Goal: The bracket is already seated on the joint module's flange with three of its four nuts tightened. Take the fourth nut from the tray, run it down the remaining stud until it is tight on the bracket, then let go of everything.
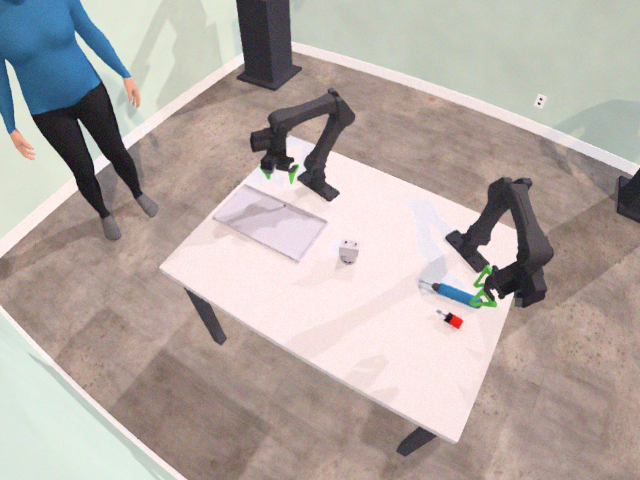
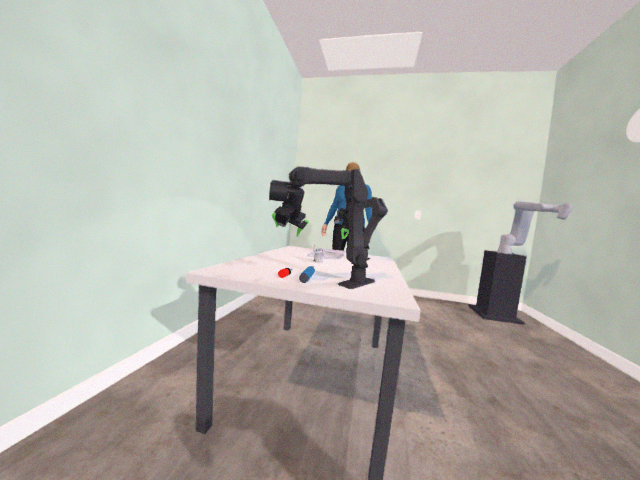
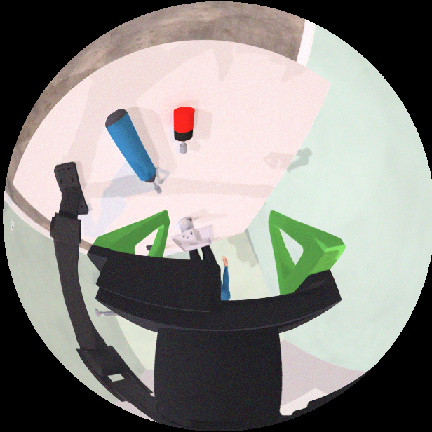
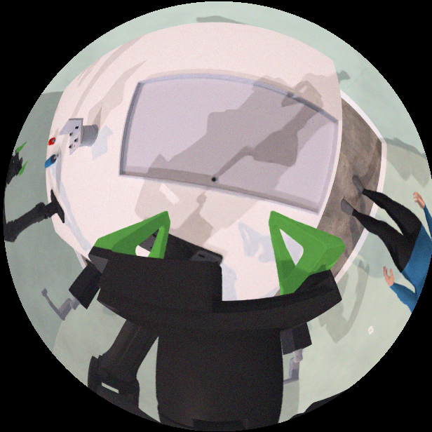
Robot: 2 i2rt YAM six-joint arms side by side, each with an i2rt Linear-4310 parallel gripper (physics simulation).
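Places are measured from the left arm's base along level axes (x down, y right, z back), in centimetres.
Where they show: left gripper, fingertip midpoint: (image 1: 472, 295) (image 2: 287, 231); right gripper, fingertip midpoint: (image 1: 280, 181) (image 2: 343, 238); left arm's base, link origin: (image 1: 466, 251) (image 2: 357, 283); right arm's base, link origin: (image 1: 318, 186).
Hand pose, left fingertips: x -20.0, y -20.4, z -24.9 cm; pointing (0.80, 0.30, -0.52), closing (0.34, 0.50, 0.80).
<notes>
Things, the pixels of their top centre, and the offset from my left fingertips. "spot": a spot on its surface instead.
- nut, top centre: (image 1: 284, 205) dy +76.2, dx +19.1, dz -25.3 cm
- tray, top centre: (image 1: 269, 218) (image 2: 328, 252) dy +72.7, dx +18.4, dz -34.1 cm
- grey joint module, top centre: (image 1: 350, 246) (image 2: 319, 250) dy +41.7, dx +12.6, dz -16.6 cm
- blue-handled tool, surface spot: (image 1: 457, 295) spot: dy +6.7, dx +16.3, dz +6.0 cm
- short red-handled tool, top centre: (image 1: 450, 315) (image 2: 286, 268) dy +2.3, dx +16.6, dz -1.2 cm
The nut (image 1: 284, 205) (image 4: 214, 179) is a small dark dot in the tray (image 1: 305, 237) (image 4: 170, 115), beside its wall nearest the right arm's base. My right gripper (image 1: 279, 179) (image 4: 219, 216) is open and empty, above the table beyond that wall. The grey joint module (image 1: 348, 258) (image 4: 89, 135) (image 3: 185, 222) stands mid-table with the bracket (image 1: 349, 244) (image 4: 75, 134) on it; the nuts on it are too small to tell apart. My left gripper (image 1: 474, 295) (image 3: 218, 215) (image 2: 287, 230) is open and empty, high above the table's other end.
A blue-handled tool (image 1: 457, 295) (image 3: 131, 147) (image 2: 307, 274) and a short red-handled tool (image 1: 454, 320) (image 3: 184, 120) (image 2: 283, 272) lie on the table near the left arm. A person (image 1: 62, 67) stands beyond the tray's end of the table.
</notes>
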